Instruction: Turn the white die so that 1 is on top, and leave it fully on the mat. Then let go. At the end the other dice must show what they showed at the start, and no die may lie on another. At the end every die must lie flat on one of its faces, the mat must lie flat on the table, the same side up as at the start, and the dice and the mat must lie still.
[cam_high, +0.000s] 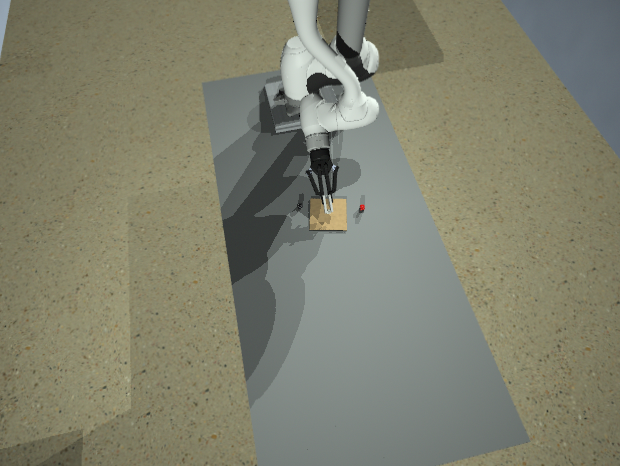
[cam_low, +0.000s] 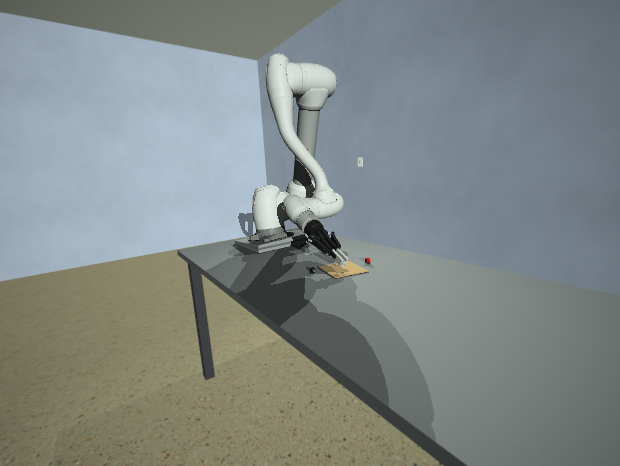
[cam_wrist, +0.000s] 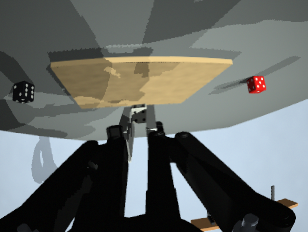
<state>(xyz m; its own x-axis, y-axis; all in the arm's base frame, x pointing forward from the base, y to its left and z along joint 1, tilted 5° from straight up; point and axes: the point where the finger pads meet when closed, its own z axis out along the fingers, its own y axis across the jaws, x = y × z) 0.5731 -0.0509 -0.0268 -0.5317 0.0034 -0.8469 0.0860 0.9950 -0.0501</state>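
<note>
The white die is 20 mm ahead of my hand and 20 mm below it. The rest, counted from my hand: black die 40 mm behind, 100 mm to the right, 40 mm below; tan mat 20 mm ahead, 40 mm below; red die 30 mm ahead, 130 mm to the left, 40 mm below.
</note>
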